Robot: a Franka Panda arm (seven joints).
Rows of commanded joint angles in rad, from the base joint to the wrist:
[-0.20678 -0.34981 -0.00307 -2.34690 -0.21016 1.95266 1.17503]
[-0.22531 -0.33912 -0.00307 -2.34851 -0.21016 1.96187 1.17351]
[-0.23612 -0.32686 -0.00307 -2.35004 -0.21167 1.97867 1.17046]
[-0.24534 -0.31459 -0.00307 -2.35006 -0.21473 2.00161 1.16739]
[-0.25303 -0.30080 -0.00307 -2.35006 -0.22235 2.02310 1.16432]
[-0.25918 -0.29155 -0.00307 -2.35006 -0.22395 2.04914 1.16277]
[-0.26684 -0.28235 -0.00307 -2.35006 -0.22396 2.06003 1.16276]
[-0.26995 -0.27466 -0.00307 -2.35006 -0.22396 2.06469 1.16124]
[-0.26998 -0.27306 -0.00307 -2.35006 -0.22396 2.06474 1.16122]
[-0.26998 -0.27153 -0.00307 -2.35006 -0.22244 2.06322 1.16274]
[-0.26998 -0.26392 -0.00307 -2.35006 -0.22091 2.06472 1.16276]
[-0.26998 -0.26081 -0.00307 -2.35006 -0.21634 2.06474 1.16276]
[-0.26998 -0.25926 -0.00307 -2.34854 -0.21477 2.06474 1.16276]
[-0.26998 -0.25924 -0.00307 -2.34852 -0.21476 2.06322 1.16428]
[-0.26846 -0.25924 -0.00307 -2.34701 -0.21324 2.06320 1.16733]
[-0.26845 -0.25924 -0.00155 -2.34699 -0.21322 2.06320 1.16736]
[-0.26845 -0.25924 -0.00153 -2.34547 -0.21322 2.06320 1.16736]
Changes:
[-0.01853 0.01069 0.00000 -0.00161 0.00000 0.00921 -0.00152]
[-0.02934 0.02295 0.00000 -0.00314 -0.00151 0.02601 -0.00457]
[-0.03856 0.03522 0.00000 -0.00316 -0.00457 0.04895 -0.00764]
[-0.04625 0.04901 0.00000 -0.00316 -0.01219 0.07044 -0.01071]
[-0.05240 0.05826 0.00000 -0.00316 -0.01379 0.09648 -0.01226]
[-0.06006 0.06746 0.00000 -0.00316 -0.01380 0.10737 -0.01227]
[-0.06317 0.07515 0.00000 -0.00316 -0.01380 0.11203 -0.01379]
[-0.06320 0.07675 0.00000 -0.00316 -0.01380 0.11208 -0.01381]
[-0.06320 0.07828 0.00000 -0.00316 -0.01228 0.11056 -0.01229]
[-0.06320 0.08589 0.00000 -0.00316 -0.01075 0.11206 -0.01227]
[-0.06320 0.08900 0.00000 -0.00316 -0.00618 0.11208 -0.01227]
[-0.06320 0.09055 0.00000 -0.00164 -0.00461 0.11208 -0.01227]
[-0.06320 0.09057 0.00000 -0.00162 -0.00460 0.11056 -0.01075]
[-0.06168 0.09057 0.00000 -0.00011 -0.00308 0.11054 -0.00770]
[-0.06167 0.09057 0.00152 -0.00009 -0.00306 0.11054 -0.00767]
[-0.06167 0.09057 0.00154 0.00143 -0.00306 0.11054 -0.00767]

